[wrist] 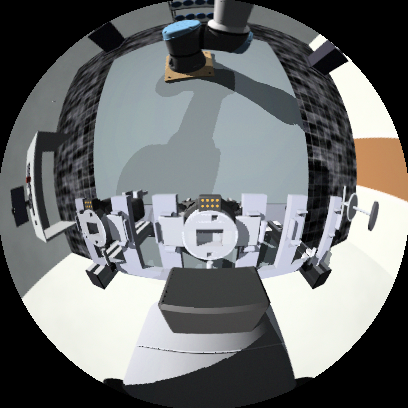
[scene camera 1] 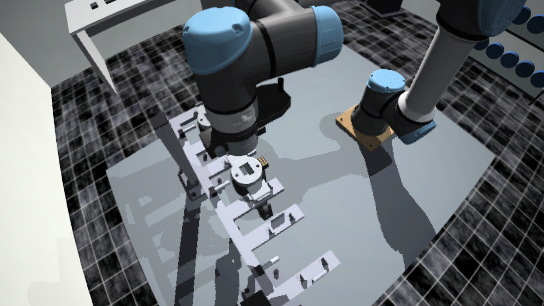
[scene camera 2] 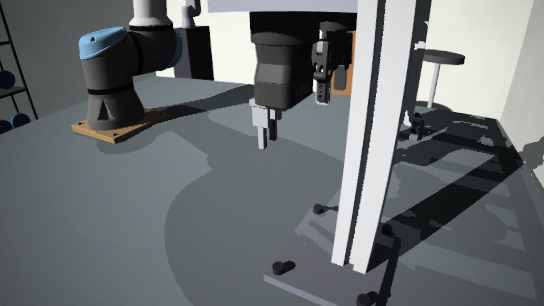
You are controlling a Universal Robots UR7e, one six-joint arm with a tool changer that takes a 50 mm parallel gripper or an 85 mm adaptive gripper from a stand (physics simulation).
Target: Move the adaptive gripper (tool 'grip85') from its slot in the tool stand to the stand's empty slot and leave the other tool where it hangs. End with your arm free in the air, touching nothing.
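Frame: origin at the arm's base, x ahead, y left, z up, level; centimetres.
Where they show: arm's base, origin of its link: [wrist: 186,61] [scene camera 1: 369,120] [scene camera 2: 117,119].
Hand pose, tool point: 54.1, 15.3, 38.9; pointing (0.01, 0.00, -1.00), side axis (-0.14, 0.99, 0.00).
Note:
Things, the pixels of their centre, and the offset from my tool point, as dx, dy, dz. "*": a spot on its surface instead.
- stand's post, a spot on its surface: [scene camera 2: 382,125] * +15.8, -23.0, -21.5
- bolted base plate, a spot on its surface: [scene camera 2: 315,260] * +11.4, -24.2, -38.9
The adaptive gripper hangs upright in the stand's middle slot; its round coupling plate [scene camera 1: 246,179] [wrist: 210,252] faces up, uncovered. In scene camera 2, the gripper [scene camera 2: 331,86] shows dark fingers standing apart, partly hidden by the post. The arm's flange [scene camera 1: 242,143] carries no tool and is apart from the plate, above and beside it; its underside is hidden. The other tool, a parallel gripper [scene camera 2: 280,75] [wrist: 96,243], hangs in the slot at the left of the wrist view. The empty slot's support arm [scene camera 1: 295,213] [wrist: 296,212] is at the right there.
The stand's post [scene camera 2: 382,125] rises from a bolted base plate [scene camera 2: 315,260]. Another post [scene camera 1: 172,145] stands at the far end. The robot base's wooden plate [scene camera 1: 372,142] [scene camera 2: 115,139] [wrist: 172,78] is across the table. The arm's wrist hangs low over the stand.

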